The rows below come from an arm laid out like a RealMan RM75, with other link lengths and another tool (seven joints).
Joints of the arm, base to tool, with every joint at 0 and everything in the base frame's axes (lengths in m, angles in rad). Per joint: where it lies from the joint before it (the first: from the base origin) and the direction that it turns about. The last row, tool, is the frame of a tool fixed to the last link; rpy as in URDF.
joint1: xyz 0 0 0.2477 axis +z
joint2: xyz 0 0 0 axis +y
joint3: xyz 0 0 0.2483 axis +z
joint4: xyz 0 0 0 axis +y
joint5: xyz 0 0 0.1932 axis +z
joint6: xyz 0 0 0 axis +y
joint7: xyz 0 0 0.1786 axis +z
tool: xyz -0.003 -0.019 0.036 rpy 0.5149 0 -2.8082
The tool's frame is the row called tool.
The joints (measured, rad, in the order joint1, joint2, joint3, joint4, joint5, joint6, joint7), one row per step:
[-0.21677 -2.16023 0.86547 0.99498 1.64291 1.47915 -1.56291]
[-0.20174 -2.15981 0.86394 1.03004 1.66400 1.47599 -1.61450]
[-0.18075 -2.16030 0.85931 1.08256 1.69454 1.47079 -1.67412]
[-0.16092 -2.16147 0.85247 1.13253 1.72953 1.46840 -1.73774]
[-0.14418 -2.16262 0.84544 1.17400 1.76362 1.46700 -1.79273]
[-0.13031 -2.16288 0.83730 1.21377 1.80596 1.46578 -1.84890]
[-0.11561 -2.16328 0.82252 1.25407 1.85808 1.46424 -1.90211]
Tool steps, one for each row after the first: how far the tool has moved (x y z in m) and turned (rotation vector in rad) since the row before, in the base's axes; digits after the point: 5 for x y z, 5 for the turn. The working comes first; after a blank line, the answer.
Tool pose at each row, in the base's axes (x y z in m, rotation vector in rad; the steps are taken from these numbers as rounded here):
[-0.23434 0.33569 -0.00316 -0.13614 2.49512 0.11646]
[-0.23917 0.33367 -0.00002 -0.18403 2.50089 0.11539]
[-0.24579 0.33125 0.00562 -0.23805 2.51638 0.12570]
[-0.25292 0.32806 0.01061 -0.30106 2.52854 0.13370]
[-0.25996 0.32479 0.01464 -0.36097 2.53919 0.14171]
[-0.26817 0.32142 0.01830 -0.42761 2.55379 0.14922]
[-0.27949 0.31722 0.02319 -0.50385 2.57349 0.16748]

[-0.00483 -0.00202 0.00314 -0.01273 0.00639 0.03417]
[-0.00662 -0.00242 0.00564 -0.00694 0.01798 0.04088]
[-0.00713 -0.00319 0.00499 -0.01035 0.01580 0.04656]
[-0.00704 -0.00327 0.00403 -0.00950 0.01528 0.04406]
[-0.00821 -0.00337 0.00366 -0.01204 0.02073 0.04812]
[-0.01132 -0.00420 0.00489 -0.00774 0.02980 0.05611]

